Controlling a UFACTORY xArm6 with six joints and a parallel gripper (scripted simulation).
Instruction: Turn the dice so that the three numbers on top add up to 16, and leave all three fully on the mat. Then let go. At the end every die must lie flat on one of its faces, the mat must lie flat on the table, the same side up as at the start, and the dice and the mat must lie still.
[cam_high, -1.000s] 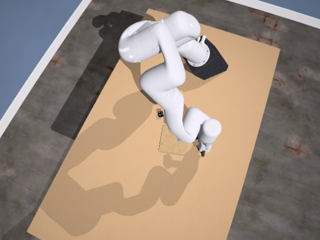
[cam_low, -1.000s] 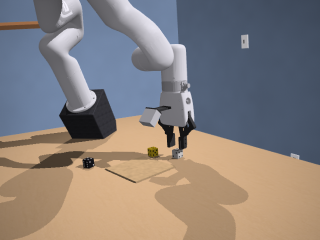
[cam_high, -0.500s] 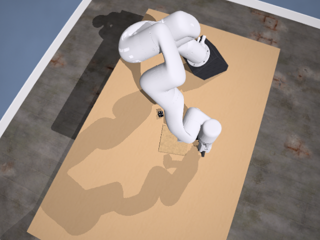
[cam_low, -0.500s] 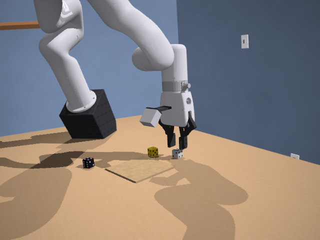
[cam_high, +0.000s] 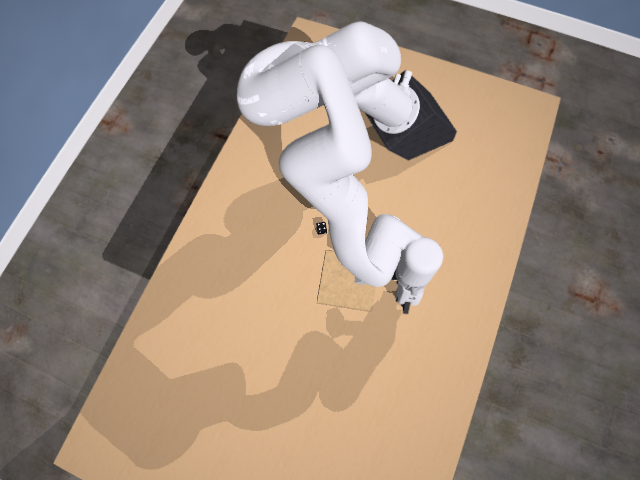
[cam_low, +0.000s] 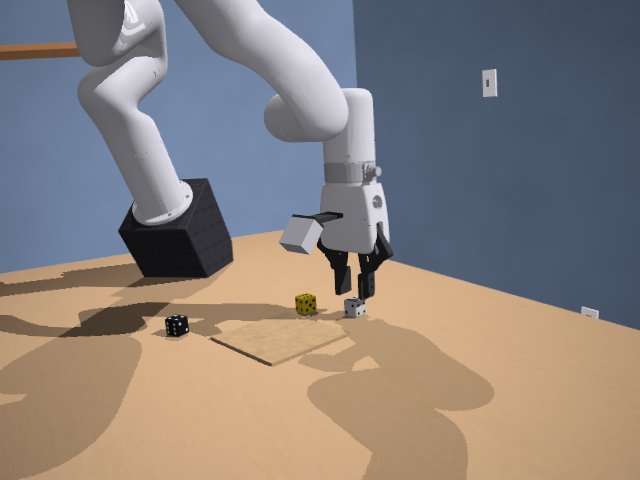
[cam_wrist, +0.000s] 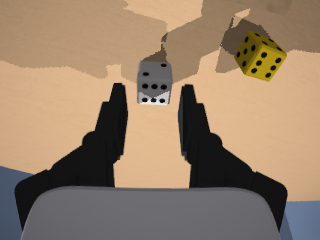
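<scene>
Now: hand 40 mm above the white die. Round my hand: tan mat 140 mm to the right, 50 mm below, 10 mm ahead; yellow die 70 mm behind, 50 mm to the right, 40 mm below; black die 250 mm to the right, 90 mm behind, 40 mm below.
</scene>
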